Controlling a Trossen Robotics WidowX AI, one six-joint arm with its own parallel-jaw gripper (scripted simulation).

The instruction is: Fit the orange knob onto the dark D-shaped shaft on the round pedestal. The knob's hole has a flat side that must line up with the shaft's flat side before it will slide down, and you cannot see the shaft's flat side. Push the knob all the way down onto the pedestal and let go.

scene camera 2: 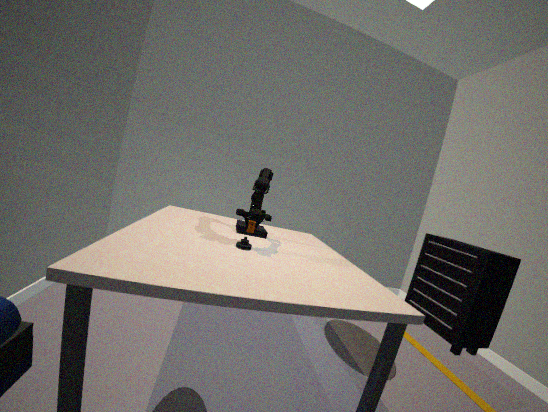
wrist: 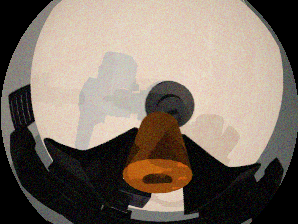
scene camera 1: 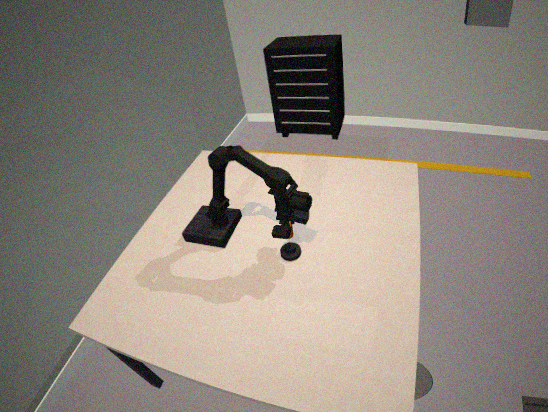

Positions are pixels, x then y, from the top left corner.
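The gripper (scene camera 1: 287, 233) is holding an orange knob (wrist: 158, 162).
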